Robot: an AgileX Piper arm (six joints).
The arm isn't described. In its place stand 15 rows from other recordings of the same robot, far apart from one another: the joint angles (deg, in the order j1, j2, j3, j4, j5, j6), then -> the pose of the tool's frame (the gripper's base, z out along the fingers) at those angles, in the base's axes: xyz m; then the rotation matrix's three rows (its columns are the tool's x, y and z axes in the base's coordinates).
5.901, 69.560, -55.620, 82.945, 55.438, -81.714 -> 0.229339, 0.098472, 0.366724; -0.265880, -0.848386, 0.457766; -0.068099, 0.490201, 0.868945; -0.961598, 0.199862, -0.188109
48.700, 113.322, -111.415, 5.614, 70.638, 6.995 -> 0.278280, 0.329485, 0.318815; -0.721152, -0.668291, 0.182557; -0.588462, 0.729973, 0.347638; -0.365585, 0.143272, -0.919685
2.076, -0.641, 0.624, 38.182, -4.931, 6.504 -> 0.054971, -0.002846, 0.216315; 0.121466, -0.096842, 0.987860; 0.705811, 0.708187, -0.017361; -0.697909, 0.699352, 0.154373
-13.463, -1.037, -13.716, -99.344, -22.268, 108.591 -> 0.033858, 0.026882, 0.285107; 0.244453, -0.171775, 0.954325; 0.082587, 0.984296, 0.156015; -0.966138, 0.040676, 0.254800
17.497, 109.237, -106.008, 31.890, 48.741, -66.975 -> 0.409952, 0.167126, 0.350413; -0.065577, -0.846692, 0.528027; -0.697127, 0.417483, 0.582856; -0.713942, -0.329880, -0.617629
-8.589, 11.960, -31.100, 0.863, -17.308, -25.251 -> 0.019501, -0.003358, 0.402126; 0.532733, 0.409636, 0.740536; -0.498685, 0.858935, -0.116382; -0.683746, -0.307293, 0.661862
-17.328, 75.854, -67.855, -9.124, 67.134, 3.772 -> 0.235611, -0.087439, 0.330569; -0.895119, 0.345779, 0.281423; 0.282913, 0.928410, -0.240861; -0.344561, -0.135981, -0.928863
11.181, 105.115, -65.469, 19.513, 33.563, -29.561 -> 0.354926, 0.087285, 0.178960; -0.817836, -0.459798, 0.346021; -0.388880, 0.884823, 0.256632; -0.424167, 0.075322, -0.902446
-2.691, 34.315, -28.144, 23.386, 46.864, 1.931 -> 0.101751, 0.021605, 0.268723; -0.726744, 0.075752, 0.682719; 0.336655, 0.905628, 0.257879; -0.598754, 0.417253, -0.683662
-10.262, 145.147, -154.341, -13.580, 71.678, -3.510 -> 0.527592, -0.116132, 0.261082; -0.857539, 0.177641, 0.482773; 0.019904, 0.949238, -0.313927; -0.514033, -0.259596, -0.817545
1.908, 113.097, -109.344, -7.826, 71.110, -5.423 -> 0.427977, 0.002527, 0.310399; -0.929939, -0.118448, 0.348115; -0.168570, 0.978685, -0.117306; -0.326800, -0.167769, -0.930084
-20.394, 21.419, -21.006, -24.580, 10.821, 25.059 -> 0.081632, -0.037931, 0.295686; -0.079850, 0.421552, 0.903282; 0.045754, 0.906770, -0.419136; -0.995756, 0.007861, -0.091693
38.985, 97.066, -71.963, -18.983, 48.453, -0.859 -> 0.286481, 0.203363, 0.251727; -0.567867, -0.690415, 0.448167; -0.755360, 0.653436, 0.049530; -0.327045, -0.310401, -0.892577
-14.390, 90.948, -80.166, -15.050, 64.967, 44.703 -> 0.309730, -0.101571, 0.318220; -0.517396, 0.814048, 0.263871; 0.753431, 0.579546, -0.310592; -0.405762, 0.038109, -0.913184
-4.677, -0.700, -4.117, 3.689, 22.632, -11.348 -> 0.049221, -0.001766, 0.202445; -0.226234, 0.026441, 0.973714; -0.120088, 0.991249, -0.054819; -0.966642, -0.129333, -0.221079
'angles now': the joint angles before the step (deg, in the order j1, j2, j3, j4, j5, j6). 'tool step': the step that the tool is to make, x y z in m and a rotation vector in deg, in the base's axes. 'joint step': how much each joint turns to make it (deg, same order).
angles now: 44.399 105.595 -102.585 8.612 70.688 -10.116
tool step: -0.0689 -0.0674 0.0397 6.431 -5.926 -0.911
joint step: 0.009 -22.243 19.886 0.416 -6.446 -0.049
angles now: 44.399 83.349 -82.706 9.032 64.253 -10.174
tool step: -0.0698 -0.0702 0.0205 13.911 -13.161 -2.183
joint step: 0.002 -24.191 18.660 0.431 -13.791 0.045
